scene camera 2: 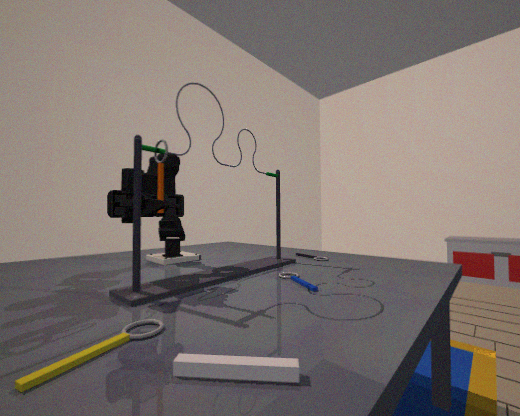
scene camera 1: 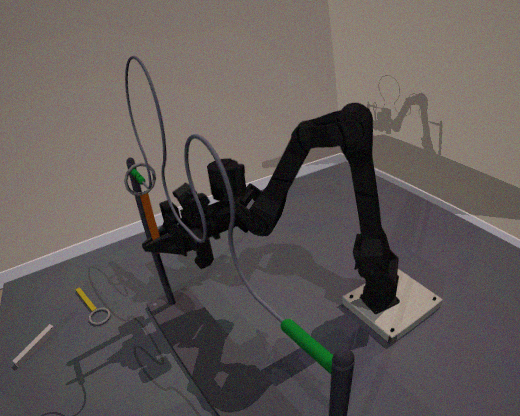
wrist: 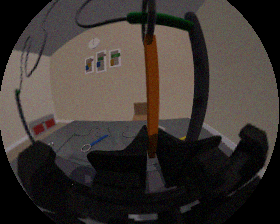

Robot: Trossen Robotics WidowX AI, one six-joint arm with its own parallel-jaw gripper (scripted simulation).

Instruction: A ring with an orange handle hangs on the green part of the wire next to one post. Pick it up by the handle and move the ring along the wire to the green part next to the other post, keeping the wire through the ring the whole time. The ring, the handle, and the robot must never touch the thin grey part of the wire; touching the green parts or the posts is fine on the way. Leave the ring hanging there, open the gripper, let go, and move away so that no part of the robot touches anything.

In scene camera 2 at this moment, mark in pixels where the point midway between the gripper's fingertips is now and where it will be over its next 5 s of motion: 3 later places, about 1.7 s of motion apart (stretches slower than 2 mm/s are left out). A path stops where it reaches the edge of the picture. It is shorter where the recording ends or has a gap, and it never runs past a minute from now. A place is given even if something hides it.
My gripper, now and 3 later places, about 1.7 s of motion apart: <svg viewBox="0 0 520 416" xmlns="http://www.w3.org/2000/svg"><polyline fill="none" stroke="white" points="167,203 191,204 214,175 209,120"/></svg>
